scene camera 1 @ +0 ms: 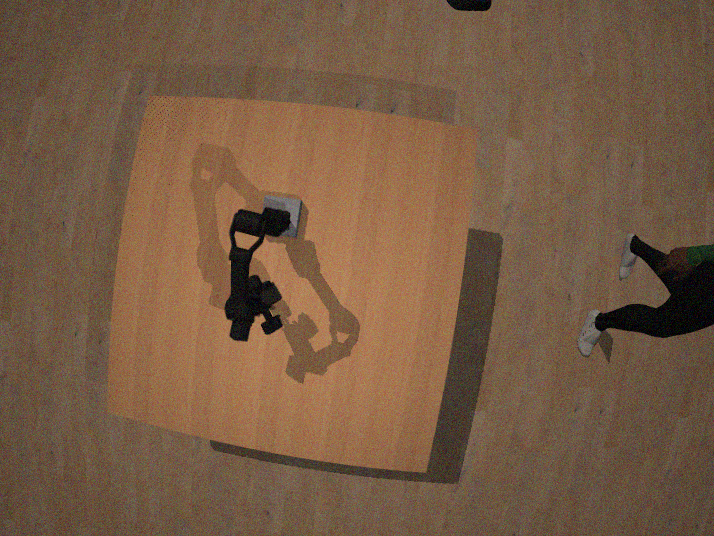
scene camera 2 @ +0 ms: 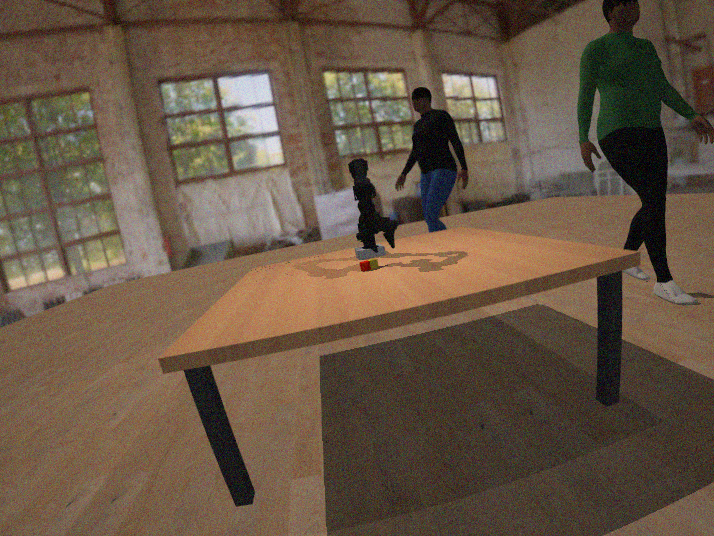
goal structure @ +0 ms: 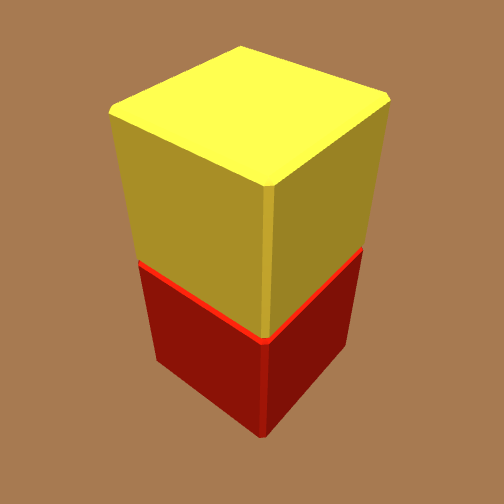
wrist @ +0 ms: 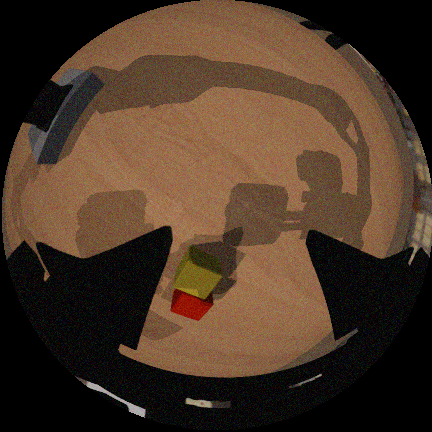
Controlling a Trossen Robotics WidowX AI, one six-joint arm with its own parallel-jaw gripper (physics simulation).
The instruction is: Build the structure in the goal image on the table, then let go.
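Frame: origin at the arm's base, x ahead, y left, z up, level; metres.
Where they show: gripper, fingertip midpoint: (scene camera 1: 272,303) (scene camera 2: 385,250) (wrist: 243,235); arm's base at its link origin: (scene camera 1: 279,221).
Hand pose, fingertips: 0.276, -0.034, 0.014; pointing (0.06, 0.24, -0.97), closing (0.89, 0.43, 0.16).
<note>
Things, the pixels of their top centre, and the offset from my fingertips, as dx, dy, dz. Level surfaces: height alone.
- yellow cube at its top centre: (wrist: 196,282) (scene camera 2: 372,259) -0.004, -0.059, -0.024
- red cube at its top centre: (wrist: 190,308) (scene camera 2: 364,261) +0.005, -0.094, -0.024
- wooden table at its surface level: dz -0.057
A yellow cube (scene camera 2: 373,263) (wrist: 198,281) and a red cube (scene camera 2: 364,265) (wrist: 191,306) sit side by side on the table, touching or nearly so. In the wrist view the red cube is below the yellow one, and both are nearer the left finger. My gripper (scene camera 1: 270,308) (wrist: 243,235) is open and empty, above the table; its fingertips stand wide apart on either side of the cubes' columns in the wrist view. In scene camera 1 the cubes cannot be made out, with the arm over that area.
The arm's grey base block (scene camera 1: 292,207) (scene camera 2: 369,252) (wrist: 71,117) stands on the wooden table (scene camera 1: 374,230) (scene camera 2: 461,271). Arm shadows fall across the table top. A person in green (scene camera 2: 625,80) and a person in black (scene camera 2: 436,138) are beyond the table.
</note>
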